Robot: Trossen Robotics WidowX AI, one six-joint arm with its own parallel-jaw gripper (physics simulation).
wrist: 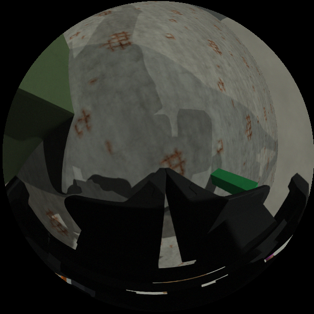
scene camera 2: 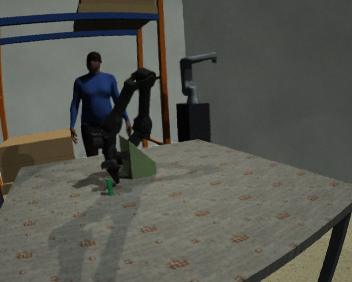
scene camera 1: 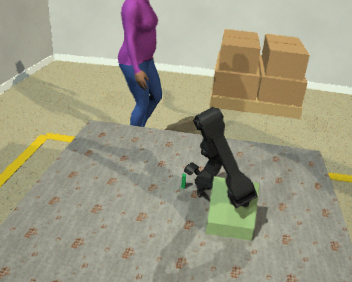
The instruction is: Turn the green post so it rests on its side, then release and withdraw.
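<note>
The green post (scene camera 1: pixel 183 181) (scene camera 2: pixel 109 187) (wrist: pixel 233 180) stands on end on the table, small and narrow. In the wrist view it shows past the right-hand finger, which hides part of its lower edge. My gripper (scene camera 1: pixel 201 193) (scene camera 2: pixel 116 182) (wrist: pixel 163 172) is shut with nothing between its fingers. It points down, with its tips low over the table. In the first scene view the tips are a little to the right of the post, with a small gap between them. Whether the tips touch the table I cannot tell.
A large light green block (scene camera 1: pixel 229 229) (scene camera 2: pixel 143 166) (wrist: pixel 45 75) with a sloping side stands close to the arm, on the other side of the gripper from the post. The grey patterned table (scene camera 1: pixel 115 200) (scene camera 2: pixel 200 225) (wrist: pixel 115 75) carries them. People, boxes and a rack stand beyond the table.
</note>
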